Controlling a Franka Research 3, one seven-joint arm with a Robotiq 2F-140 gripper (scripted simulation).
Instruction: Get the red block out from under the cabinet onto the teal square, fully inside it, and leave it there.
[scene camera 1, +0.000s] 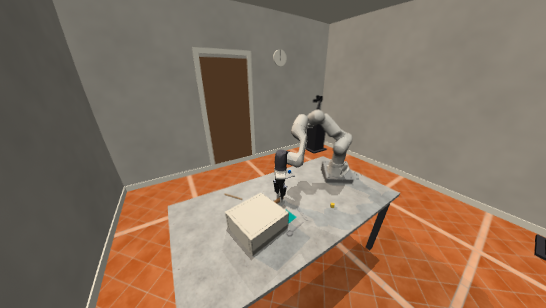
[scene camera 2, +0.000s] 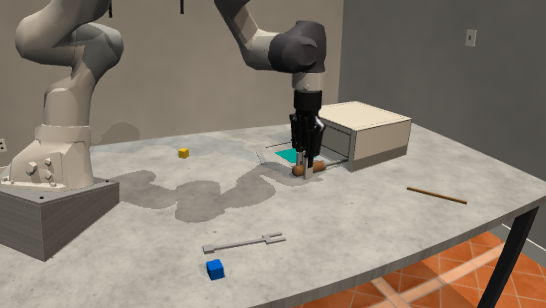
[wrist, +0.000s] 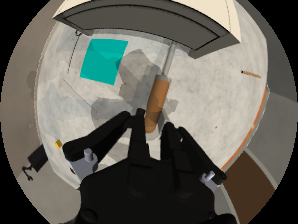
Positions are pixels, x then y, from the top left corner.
Labels:
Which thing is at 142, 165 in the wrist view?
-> My gripper.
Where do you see a teal square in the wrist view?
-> At 102, 60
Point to a hook tool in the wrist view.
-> At 161, 84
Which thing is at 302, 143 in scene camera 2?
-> My gripper.

